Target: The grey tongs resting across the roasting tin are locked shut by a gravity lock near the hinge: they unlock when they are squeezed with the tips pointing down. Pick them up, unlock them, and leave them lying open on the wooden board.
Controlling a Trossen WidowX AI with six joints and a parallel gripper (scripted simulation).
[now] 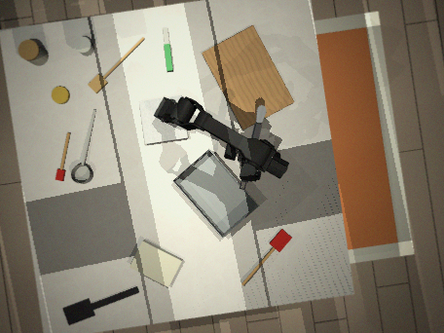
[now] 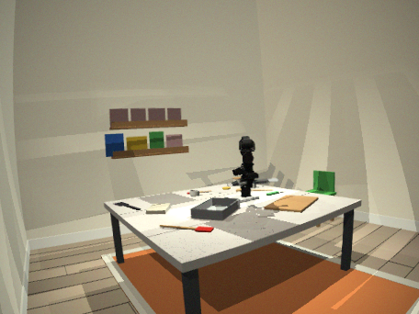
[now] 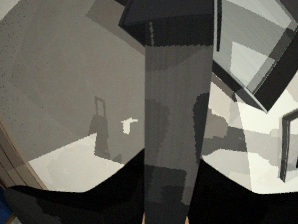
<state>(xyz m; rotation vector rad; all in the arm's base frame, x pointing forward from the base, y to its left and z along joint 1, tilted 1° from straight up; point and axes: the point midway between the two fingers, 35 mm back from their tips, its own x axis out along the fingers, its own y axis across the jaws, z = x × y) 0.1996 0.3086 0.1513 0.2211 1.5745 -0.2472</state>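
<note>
The wooden board is 330 mm behind my gripper tip, 30 mm to the left of it and 130 mm below it. The rest, counted from my gripper tip: beige block 410 mm ahead, 400 mm to the right, 130 mm below; then red spatula 400 mm ahead, 70 mm to the left, 140 mm below; then roasting tin 140 mm ahead, 140 mm to the right, 110 mm below.
</note>
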